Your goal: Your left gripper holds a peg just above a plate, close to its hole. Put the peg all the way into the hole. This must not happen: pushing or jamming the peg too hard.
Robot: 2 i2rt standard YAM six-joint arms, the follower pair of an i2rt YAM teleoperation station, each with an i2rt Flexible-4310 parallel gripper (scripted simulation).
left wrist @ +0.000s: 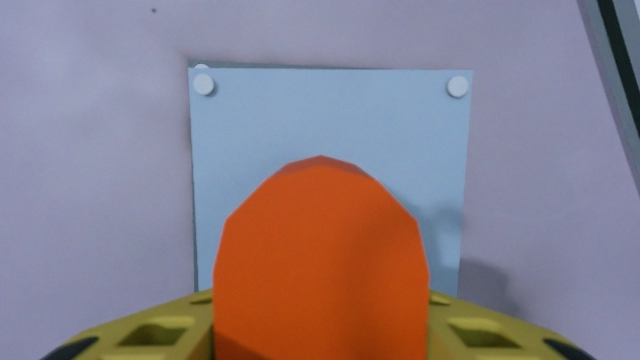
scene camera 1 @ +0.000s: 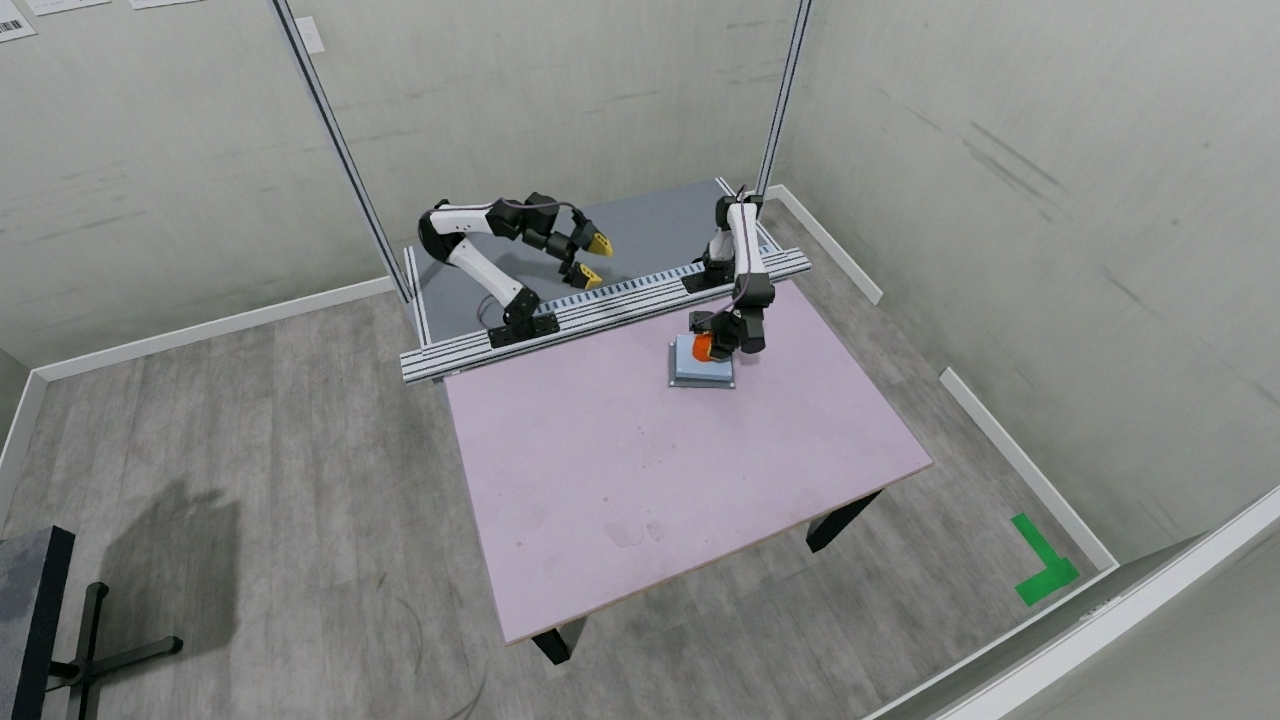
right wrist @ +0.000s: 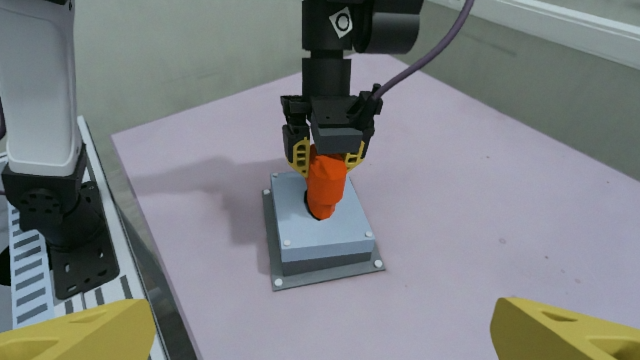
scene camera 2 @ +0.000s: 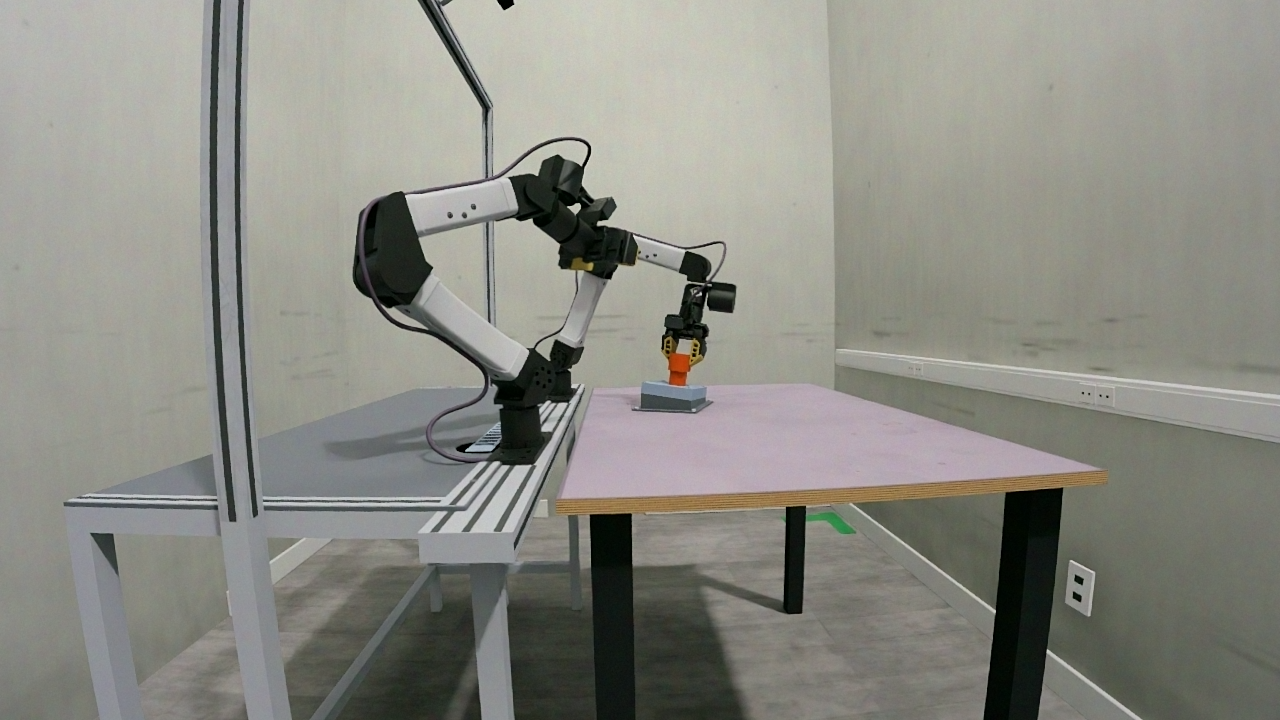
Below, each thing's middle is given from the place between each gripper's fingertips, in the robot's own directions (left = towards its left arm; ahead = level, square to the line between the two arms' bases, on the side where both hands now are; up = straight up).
My left gripper is now 2 cm above the orange peg [left wrist: 320, 253]. Also, from my left hand: light blue plate [scene camera 1: 717, 369] 7 cm below, 2 cm behind; grey base [scene camera 2: 649, 403] 8 cm below, 2 cm behind.
Right now my right hand is 160 mm short of the orange peg, 230 mm to the right of it and 230 mm above it. From my right hand the other things lie so: light blue plate: 150 mm ahead, 230 mm to the left, 280 mm below; then grey base: 150 mm ahead, 220 mm to the left, 290 mm below.
